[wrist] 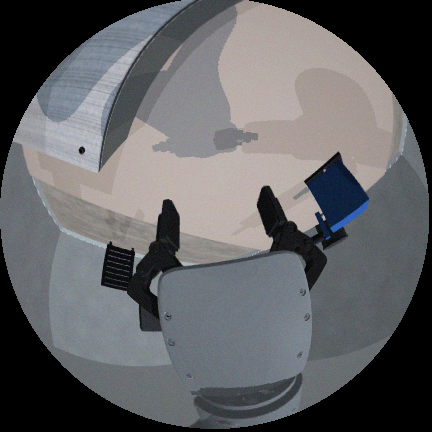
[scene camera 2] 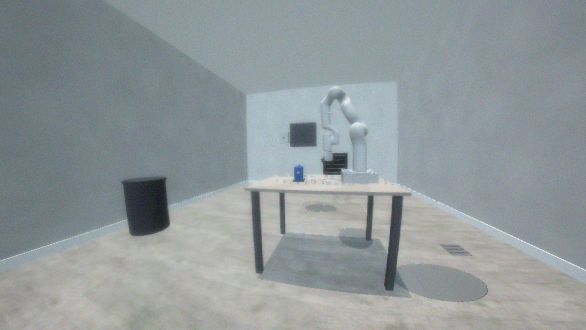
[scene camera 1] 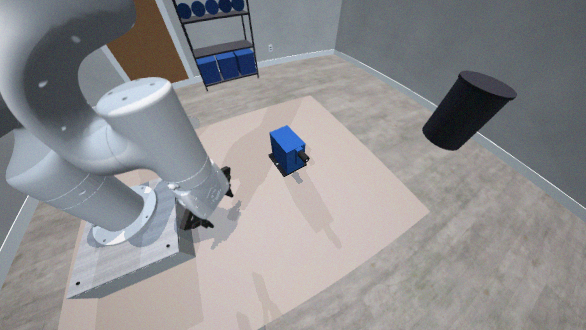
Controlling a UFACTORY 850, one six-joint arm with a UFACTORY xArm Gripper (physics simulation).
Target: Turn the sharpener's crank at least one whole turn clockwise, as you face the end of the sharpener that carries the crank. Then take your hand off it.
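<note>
The blue box-shaped sharpener [scene camera 1: 287,141] [scene camera 2: 298,173] [wrist: 339,192] stands upright on a dark base on the table [scene camera 1: 360,200] [scene camera 2: 330,189] [wrist: 210,185]. Its crank, with a black handle [scene camera 1: 303,156] [wrist: 335,238], is on the end facing the lower right in the scene camera 1 view. The exact crank angle is hard to tell. My gripper [scene camera 1: 220,210] [wrist: 217,200] is open and empty, above the table beside the robot's base. It is well apart from the sharpener, which lies to the right of the fingers in the wrist view.
The robot's base block [scene camera 1: 127,262] [scene camera 2: 360,177] [wrist: 50,132] is fixed to the table close to the gripper. A black bin [scene camera 1: 462,112] [scene camera 2: 147,206] stands on the floor away from the table. A shelf rack [scene camera 1: 222,48] with blue boxes stands by the far wall.
</note>
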